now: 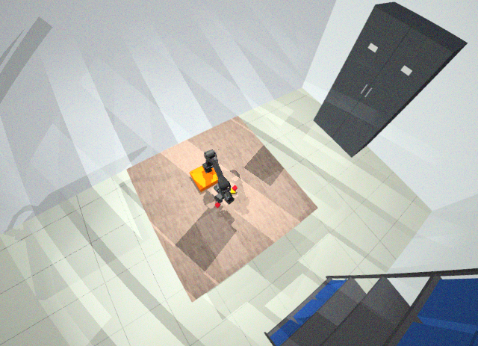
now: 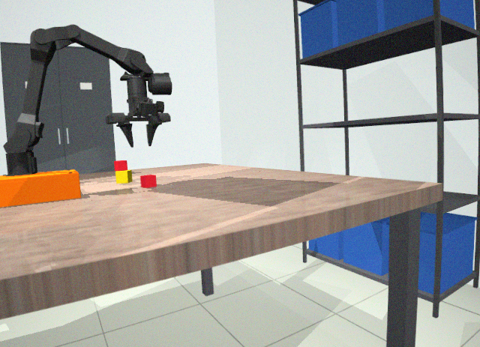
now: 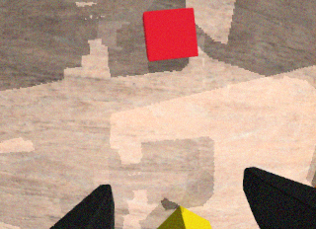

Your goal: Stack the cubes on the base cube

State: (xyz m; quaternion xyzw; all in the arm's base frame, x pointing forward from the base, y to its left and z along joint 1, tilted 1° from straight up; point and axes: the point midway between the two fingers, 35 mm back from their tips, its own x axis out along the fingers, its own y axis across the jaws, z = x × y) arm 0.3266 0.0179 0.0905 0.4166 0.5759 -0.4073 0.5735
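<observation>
Right now the red cube is 10 mm ahead of my gripper tip, 60 mm to the right of it and 100 mm below it. From my gripper tip the other things lie so: yellow base cube 50 mm behind, 110 mm to the left, 100 mm below.
</observation>
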